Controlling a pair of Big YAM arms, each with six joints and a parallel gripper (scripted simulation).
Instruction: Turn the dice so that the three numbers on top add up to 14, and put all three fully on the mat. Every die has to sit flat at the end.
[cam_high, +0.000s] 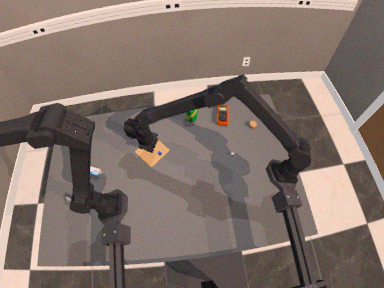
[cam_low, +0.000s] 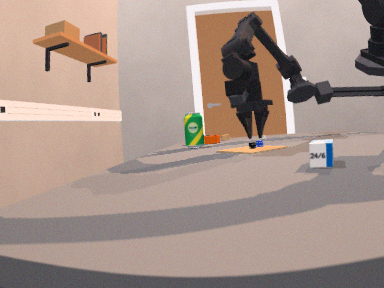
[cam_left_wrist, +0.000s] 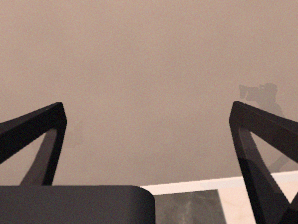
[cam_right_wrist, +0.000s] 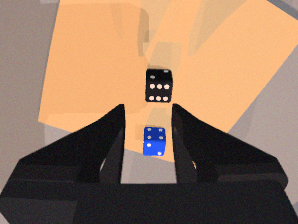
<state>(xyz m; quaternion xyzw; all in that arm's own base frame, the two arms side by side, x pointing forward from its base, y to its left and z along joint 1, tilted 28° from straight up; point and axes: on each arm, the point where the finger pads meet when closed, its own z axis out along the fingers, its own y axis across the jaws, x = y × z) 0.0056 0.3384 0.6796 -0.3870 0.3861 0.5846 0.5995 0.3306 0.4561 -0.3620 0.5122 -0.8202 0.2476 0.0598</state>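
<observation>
Right now my right hand is 1 cm short of the black die and 3 cm above it. The rest, counted from my right hand: blue die 2 cm behind, 4 cm to the right, 3 cm below; then mat 1 cm ahead, 4 cm below.
</observation>
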